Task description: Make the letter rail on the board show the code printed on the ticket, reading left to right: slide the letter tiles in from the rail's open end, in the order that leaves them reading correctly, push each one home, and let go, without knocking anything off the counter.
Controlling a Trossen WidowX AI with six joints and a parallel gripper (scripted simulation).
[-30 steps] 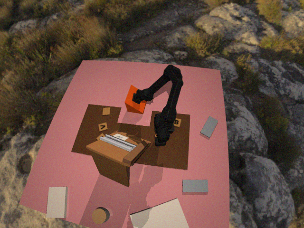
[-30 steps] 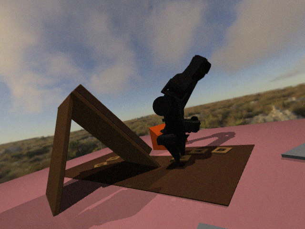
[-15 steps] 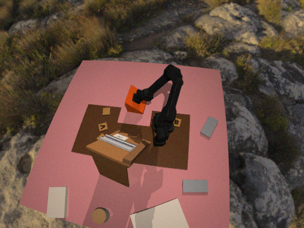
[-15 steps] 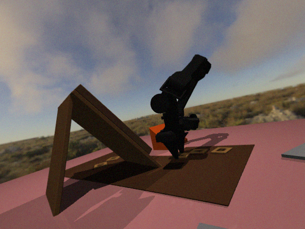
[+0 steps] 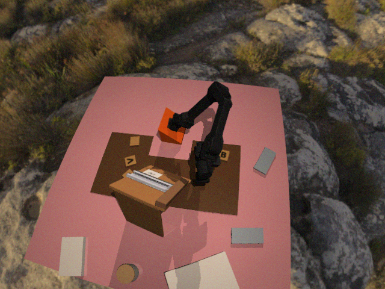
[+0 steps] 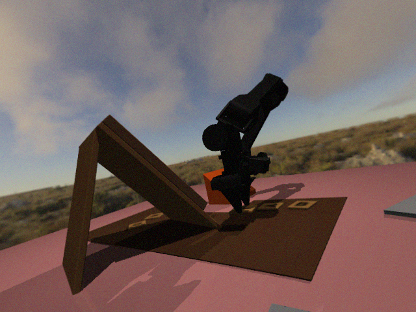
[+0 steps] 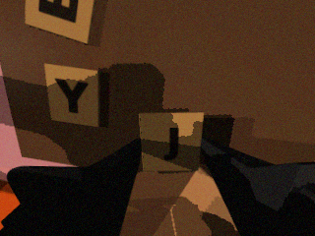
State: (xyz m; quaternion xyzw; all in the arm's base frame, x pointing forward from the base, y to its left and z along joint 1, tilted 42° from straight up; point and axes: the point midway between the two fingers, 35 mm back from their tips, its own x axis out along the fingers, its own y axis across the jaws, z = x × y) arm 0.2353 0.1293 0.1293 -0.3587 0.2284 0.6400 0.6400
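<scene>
Right now the white ticket is 230 mm to the right of my gripper tip, 70 mm ahead of it and 60 mm above it. From my gripper tip the other things lie so: brown mat: 190 mm to the right, 30 mm below, 30 mm behind; white block: 560 mm to the right, 520 mm ahead, 20 mm below.
</scene>
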